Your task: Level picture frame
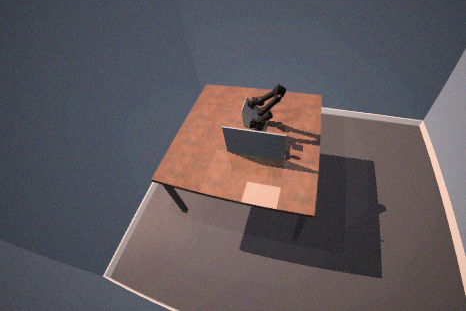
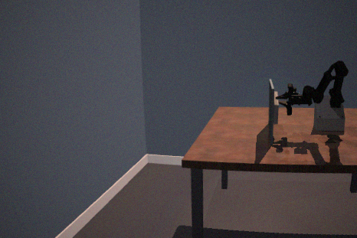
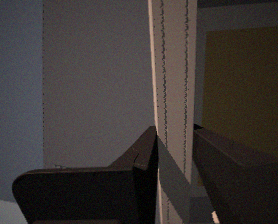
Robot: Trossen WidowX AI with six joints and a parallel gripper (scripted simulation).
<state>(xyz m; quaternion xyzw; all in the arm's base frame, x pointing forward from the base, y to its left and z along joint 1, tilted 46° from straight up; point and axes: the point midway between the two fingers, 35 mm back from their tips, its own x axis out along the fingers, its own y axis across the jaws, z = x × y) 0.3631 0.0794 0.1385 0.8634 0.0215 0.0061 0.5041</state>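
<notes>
Now: gripper tip 10 mm short of the picture frame, 20 mm to the left of it and 50 mm above it. The rest, counted from my gripper tip: grey wall panel: 20 mm ahead, 20 mm to the right, 60 mm below.
</notes>
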